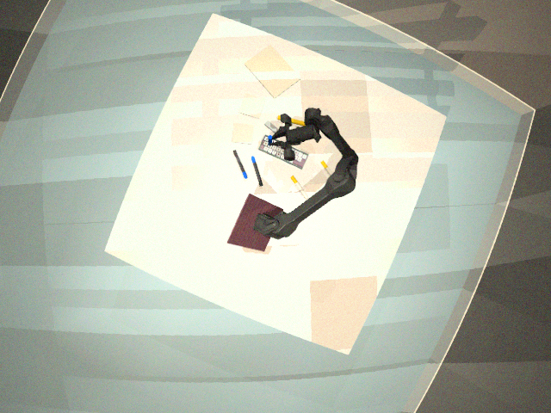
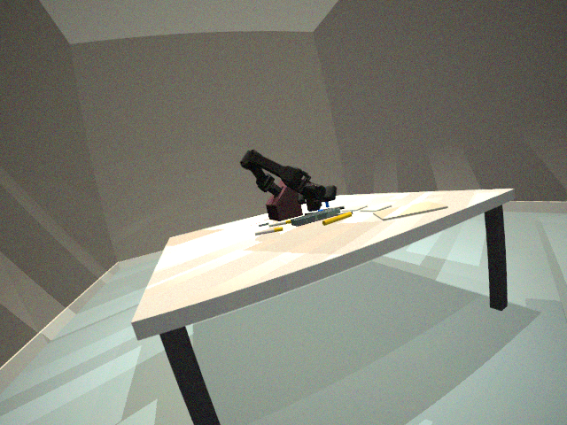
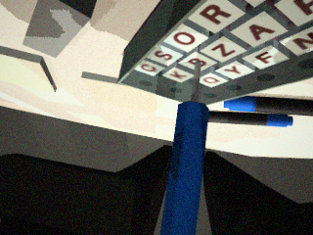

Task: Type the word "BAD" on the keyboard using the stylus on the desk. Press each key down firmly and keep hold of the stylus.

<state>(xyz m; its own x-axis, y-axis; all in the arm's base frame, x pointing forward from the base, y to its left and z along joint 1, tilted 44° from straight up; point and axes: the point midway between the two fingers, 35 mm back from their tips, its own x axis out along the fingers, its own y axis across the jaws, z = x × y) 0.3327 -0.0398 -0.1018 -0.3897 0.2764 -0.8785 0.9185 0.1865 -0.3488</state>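
Right now the grey block is 90 mm ahead of my gripper tip, 20 mm to the left of it and 60 mm below it. Also, from my gripper tip: yellow bar (140 mm ahead, 70 mm to the right, 60 mm below); then stylus (10 mm below).
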